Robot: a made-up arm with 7 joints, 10 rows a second.
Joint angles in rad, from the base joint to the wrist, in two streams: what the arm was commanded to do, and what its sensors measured. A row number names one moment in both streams.
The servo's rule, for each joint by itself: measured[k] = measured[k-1] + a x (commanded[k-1-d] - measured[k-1]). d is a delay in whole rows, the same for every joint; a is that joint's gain. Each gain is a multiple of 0.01, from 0.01 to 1. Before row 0 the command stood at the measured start. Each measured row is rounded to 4 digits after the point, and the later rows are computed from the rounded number. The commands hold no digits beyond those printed.
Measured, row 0:
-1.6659, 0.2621, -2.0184, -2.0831, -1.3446, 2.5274, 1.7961
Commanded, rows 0 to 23:
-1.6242, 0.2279, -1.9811, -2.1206, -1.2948, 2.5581, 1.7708
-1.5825, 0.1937, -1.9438, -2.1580, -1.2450, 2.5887, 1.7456
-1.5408, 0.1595, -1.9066, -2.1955, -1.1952, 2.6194, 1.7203
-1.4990, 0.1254, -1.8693, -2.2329, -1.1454, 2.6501, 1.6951
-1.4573, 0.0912, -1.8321, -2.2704, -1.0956, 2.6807, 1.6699
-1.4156, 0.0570, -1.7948, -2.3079, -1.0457, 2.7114, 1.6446
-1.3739, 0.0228, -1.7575, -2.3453, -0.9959, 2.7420, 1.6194
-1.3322, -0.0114, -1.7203, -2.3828, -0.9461, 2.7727, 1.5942
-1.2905, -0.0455, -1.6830, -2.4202, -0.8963, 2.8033, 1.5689
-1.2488, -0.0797, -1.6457, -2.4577, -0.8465, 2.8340, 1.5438
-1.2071, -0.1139, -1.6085, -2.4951, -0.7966, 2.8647, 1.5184
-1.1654, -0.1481, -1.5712, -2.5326, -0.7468, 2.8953, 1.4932
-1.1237, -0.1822, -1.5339, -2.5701, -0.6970, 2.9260, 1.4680
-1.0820, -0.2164, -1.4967, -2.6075, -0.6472, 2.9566, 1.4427
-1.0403, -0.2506, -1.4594, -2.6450, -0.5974, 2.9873, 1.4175
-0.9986, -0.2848, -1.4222, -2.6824, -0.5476, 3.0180, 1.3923
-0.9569, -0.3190, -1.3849, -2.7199, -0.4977, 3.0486, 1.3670
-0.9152, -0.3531, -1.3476, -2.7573, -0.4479, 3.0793, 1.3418
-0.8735, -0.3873, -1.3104, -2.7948, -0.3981, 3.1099, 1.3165
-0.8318, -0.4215, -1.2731, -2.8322, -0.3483, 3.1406, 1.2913
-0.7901, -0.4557, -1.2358, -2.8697, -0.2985, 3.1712, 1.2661
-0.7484, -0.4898, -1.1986, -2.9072, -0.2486, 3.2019, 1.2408
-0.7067, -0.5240, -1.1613, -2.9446, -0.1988, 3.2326, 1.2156
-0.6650, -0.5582, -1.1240, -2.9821, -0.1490, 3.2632, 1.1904
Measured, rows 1 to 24:
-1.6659, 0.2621, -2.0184, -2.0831, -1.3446, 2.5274, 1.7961
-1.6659, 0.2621, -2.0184, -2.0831, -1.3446, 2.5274, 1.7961
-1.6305, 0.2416, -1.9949, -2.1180, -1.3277, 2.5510, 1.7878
-1.5897, 0.2129, -1.9627, -2.1552, -1.2996, 2.5800, 1.7739
-1.5481, 0.1809, -1.9274, -2.1927, -1.2641, 2.6103, 1.7562
-1.5064, 0.1476, -1.8908, -2.2301, -1.2237, 2.6409, 1.7360
-1.4647, 0.1138, -1.8538, -2.2676, -1.1801, 2.6715, 1.7142
-1.4230, 0.0797, -1.8166, -2.3051, -1.1344, 2.7022, 1.6912
-1.3813, 0.0456, -1.7794, -2.3425, -1.0873, 2.7328, 1.6675
-1.3396, 0.0114, -1.7422, -2.3800, -1.0393, 2.7635, 1.6433
-1.2979, -0.0227, -1.7049, -2.4174, -0.9907, 2.7941, 1.6187
-1.2562, -0.0569, -1.6676, -2.4549, -0.9417, 2.8248, 1.5940
-1.2145, -0.0911, -1.6304, -2.4923, -0.8924, 2.8555, 1.5691
-1.1728, -0.1253, -1.5931, -2.5298, -0.8429, 2.8861, 1.5441
-1.1311, -0.1594, -1.5558, -2.5673, -0.7933, 2.9168, 1.5190
-1.0894, -0.1936, -1.5186, -2.6047, -0.7436, 2.9474, 1.4938
-1.0477, -0.2278, -1.4813, -2.6422, -0.6939, 2.9781, 1.4686
-1.0060, -0.2620, -1.4441, -2.6796, -0.6442, 3.0088, 1.4434
-0.9643, -0.2962, -1.4068, -2.7171, -0.5944, 3.0394, 1.4182
-0.9226, -0.3303, -1.3695, -2.7545, -0.5446, 3.0701, 1.3930
-0.8809, -0.3645, -1.3323, -2.7920, -0.4948, 3.1007, 1.3678
-0.8392, -0.3987, -1.2950, -2.8294, -0.4450, 3.1314, 1.3426
-0.7975, -0.4329, -1.2577, -2.8669, -0.3952, 3.1620, 1.3174
-0.7558, -0.4670, -1.2205, -2.9044, -0.3454, 3.1927, 1.2921
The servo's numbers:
d 2
a 0.85 0.60 0.63 0.93 0.34 0.77 0.33

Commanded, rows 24 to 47:
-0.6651, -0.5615, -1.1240, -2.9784, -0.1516, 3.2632, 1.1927
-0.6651, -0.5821, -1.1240, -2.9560, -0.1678, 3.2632, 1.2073
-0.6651, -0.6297, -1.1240, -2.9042, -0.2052, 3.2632, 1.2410
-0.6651, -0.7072, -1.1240, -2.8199, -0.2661, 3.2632, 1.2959
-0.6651, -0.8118, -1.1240, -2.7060, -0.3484, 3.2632, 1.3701
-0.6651, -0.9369, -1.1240, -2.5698, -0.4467, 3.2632, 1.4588
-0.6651, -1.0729, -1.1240, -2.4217, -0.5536, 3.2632, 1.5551
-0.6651, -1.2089, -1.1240, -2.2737, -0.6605, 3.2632, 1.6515
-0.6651, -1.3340, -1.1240, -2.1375, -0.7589, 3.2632, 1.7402
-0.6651, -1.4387, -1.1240, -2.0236, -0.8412, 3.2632, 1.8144
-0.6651, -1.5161, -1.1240, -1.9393, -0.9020, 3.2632, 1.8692
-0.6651, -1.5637, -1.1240, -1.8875, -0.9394, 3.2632, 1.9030
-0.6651, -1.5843, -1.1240, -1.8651, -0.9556, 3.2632, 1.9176
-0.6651, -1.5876, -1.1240, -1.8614, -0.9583, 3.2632, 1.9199
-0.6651, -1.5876, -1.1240, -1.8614, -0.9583, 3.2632, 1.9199
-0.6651, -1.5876, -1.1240, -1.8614, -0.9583, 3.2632, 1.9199
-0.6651, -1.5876, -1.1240, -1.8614, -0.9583, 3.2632, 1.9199
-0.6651, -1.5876, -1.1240, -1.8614, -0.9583, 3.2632, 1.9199
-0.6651, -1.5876, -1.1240, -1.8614, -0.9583, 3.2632, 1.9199
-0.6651, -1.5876, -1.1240, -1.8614, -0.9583, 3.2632, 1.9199
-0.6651, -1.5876, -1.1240, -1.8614, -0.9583, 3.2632, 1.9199
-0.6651, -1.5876, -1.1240, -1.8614, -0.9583, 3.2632, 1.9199
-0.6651, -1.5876, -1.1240, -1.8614, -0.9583, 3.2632, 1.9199
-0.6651, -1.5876, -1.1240, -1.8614, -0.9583, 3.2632, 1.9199
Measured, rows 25 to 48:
-0.7141, -0.5012, -1.1832, -2.9418, -0.2956, 3.2234, 1.2669
-0.6724, -0.5354, -1.1459, -2.9793, -0.2458, 3.2540, 1.2417
-0.6662, -0.5511, -1.1321, -2.9785, -0.2138, 3.2611, 1.2255
-0.6653, -0.5697, -1.1270, -2.9576, -0.1982, 3.2627, 1.2195
-0.6651, -0.6057, -1.1251, -2.9079, -0.2006, 3.2631, 1.2266
-0.6651, -0.6666, -1.1244, -2.8261, -0.2229, 3.2632, 1.2495
-0.6651, -0.7537, -1.1241, -2.7144, -0.2656, 3.2632, 1.2893
-0.6651, -0.8636, -1.1240, -2.5799, -0.3272, 3.2632, 1.3452
-0.6651, -0.9892, -1.1240, -2.4328, -0.4042, 3.2632, 1.4145
-0.6651, -1.1210, -1.1240, -2.2848, -0.4913, 3.2632, 1.4927
-0.6651, -1.2488, -1.1240, -2.1478, -0.5823, 3.2632, 1.5744
-0.6651, -1.3627, -1.1240, -2.0323, -0.6703, 3.2632, 1.6536
-0.6651, -1.4547, -1.1240, -1.9458, -0.7491, 3.2632, 1.7247
-0.6651, -1.5201, -1.1240, -1.8916, -0.8138, 3.2632, 1.7835
-0.6651, -1.5586, -1.1240, -1.8670, -0.8620, 3.2632, 1.8278
-0.6651, -1.5760, -1.1240, -1.8618, -0.8947, 3.2632, 1.8582
-0.6651, -1.5830, -1.1240, -1.8614, -0.9163, 3.2632, 1.8786
-0.6651, -1.5858, -1.1240, -1.8614, -0.9306, 3.2632, 1.8922
-0.6651, -1.5869, -1.1240, -1.8614, -0.9400, 3.2632, 1.9013
-0.6651, -1.5873, -1.1240, -1.8614, -0.9462, 3.2632, 1.9074
-0.6651, -1.5875, -1.1240, -1.8614, -0.9503, 3.2632, 1.9115
-0.6651, -1.5876, -1.1240, -1.8614, -0.9530, 3.2632, 1.9143
-0.6651, -1.5876, -1.1240, -1.8614, -0.9548, 3.2632, 1.9161
-0.6651, -1.5876, -1.1240, -1.8614, -0.9560, 3.2632, 1.9174

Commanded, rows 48 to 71:
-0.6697, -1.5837, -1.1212, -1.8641, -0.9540, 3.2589, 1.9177
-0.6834, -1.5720, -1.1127, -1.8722, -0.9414, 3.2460, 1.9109
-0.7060, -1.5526, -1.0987, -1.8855, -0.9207, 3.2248, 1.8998
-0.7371, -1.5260, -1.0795, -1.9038, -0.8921, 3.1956, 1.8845
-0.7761, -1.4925, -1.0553, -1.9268, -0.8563, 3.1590, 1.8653
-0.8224, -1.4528, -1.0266, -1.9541, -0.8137, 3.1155, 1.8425
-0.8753, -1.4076, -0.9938, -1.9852, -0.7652, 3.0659, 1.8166
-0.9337, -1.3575, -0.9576, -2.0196, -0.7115, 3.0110, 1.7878
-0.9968, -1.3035, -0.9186, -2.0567, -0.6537, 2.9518, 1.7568
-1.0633, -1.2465, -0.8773, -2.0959, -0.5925, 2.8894, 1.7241
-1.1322, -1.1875, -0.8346, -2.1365, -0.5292, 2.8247, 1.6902
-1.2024, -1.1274, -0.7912, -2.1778, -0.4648, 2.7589, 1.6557
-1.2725, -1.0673, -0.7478, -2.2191, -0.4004, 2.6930, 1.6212
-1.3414, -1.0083, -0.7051, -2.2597, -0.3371, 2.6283, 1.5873
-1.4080, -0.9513, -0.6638, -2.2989, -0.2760, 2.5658, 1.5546
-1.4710, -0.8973, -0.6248, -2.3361, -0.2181, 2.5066, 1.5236
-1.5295, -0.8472, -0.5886, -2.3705, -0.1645, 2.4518, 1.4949
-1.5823, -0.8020, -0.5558, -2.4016, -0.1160, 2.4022, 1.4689
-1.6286, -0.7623, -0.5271, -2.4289, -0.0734, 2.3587, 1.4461
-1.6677, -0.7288, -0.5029, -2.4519, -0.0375, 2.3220, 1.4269
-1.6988, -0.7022, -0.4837, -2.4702, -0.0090, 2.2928, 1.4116
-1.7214, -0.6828, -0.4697, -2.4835, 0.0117, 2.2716, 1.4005
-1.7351, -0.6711, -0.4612, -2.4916, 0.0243, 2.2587, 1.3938
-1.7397, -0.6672, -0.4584, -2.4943, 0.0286, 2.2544, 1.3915
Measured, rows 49 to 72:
-0.6651, -1.5876, -1.1240, -1.8614, -0.9568, 3.2632, 1.9182
-0.6651, -1.5876, -1.1240, -1.8614, -0.9573, 3.2632, 1.9188
-0.6690, -1.5853, -1.1222, -1.8639, -0.9562, 3.2599, 1.9184
-0.6812, -1.5773, -1.1162, -1.8716, -0.9512, 3.2492, 1.9159
-0.7023, -1.5625, -1.1052, -1.8845, -0.9408, 3.2304, 1.9106
-0.7319, -1.5406, -1.0890, -1.9024, -0.9242, 3.2036, 1.9020
-0.7695, -1.5117, -1.0678, -1.9251, -0.9011, 3.1693, 1.8899
-0.8145, -1.4764, -1.0418, -1.9521, -0.8714, 3.1279, 1.8743
-0.8662, -1.4351, -1.0116, -1.9829, -0.8353, 3.0802, 1.8553
-0.9236, -1.3885, -0.9776, -2.0170, -0.7932, 3.0269, 1.8330
-0.9858, -1.3375, -0.9404, -2.0539, -0.7458, 2.9691, 1.8079
-1.0517, -1.2829, -0.9006, -2.0930, -0.6937, 2.9077, 1.7802
-1.1201, -1.2257, -0.8590, -2.1335, -0.6378, 2.8438, 1.7505
-1.1901, -1.1667, -0.8163, -2.1747, -0.5790, 2.7784, 1.7192
-1.2601, -1.1071, -0.7731, -2.2160, -0.5183, 2.7126, 1.6869
-1.3292, -1.0478, -0.7303, -2.2566, -0.4567, 2.6477, 1.6540
-1.3962, -0.9899, -0.6884, -2.2959, -0.3953, 2.5846, 1.6212
-1.4598, -0.9343, -0.6483, -2.3333, -0.3351, 2.5245, 1.5890
-1.5190, -0.8820, -0.6107, -2.3679, -0.2771, 2.4685, 1.5579
-1.5728, -0.8340, -0.5761, -2.3992, -0.2223, 2.4174, 1.5285
-1.6202, -0.7910, -0.5452, -2.4268, -0.1717, 2.3722, 1.5013
-1.6606, -0.7537, -0.5186, -2.4501, -0.1261, 2.3335, 1.4767
-1.6931, -0.7228, -0.4966, -2.4688, -0.0863, 2.3022, 1.4552
-1.7172, -0.6988, -0.4797, -2.4825, -0.0530, 2.2786, 1.4371

